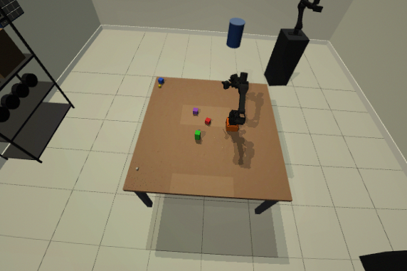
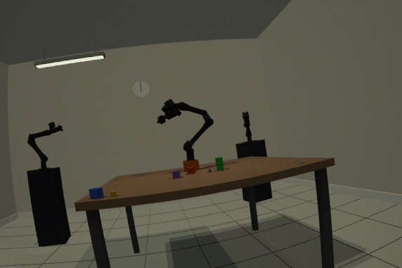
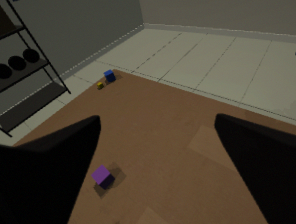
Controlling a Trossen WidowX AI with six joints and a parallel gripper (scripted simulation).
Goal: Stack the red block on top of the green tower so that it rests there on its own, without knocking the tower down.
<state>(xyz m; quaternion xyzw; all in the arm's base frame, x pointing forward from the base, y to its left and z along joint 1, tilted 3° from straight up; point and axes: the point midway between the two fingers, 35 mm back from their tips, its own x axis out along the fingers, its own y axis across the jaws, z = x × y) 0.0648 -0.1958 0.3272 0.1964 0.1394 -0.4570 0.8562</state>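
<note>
The red block lies 140 mm ahead of my gripper tip, 140 mm to the left of it and 380 mm below it. From my gripper tip the other things lie so: small grey object 240 mm ahead, 230 mm to the left, 390 mm below; then blue block 610 mm ahead, 460 mm to the right, 380 mm below; then purple block 250 mm ahead, 10 mm to the left, 380 mm below.
</note>
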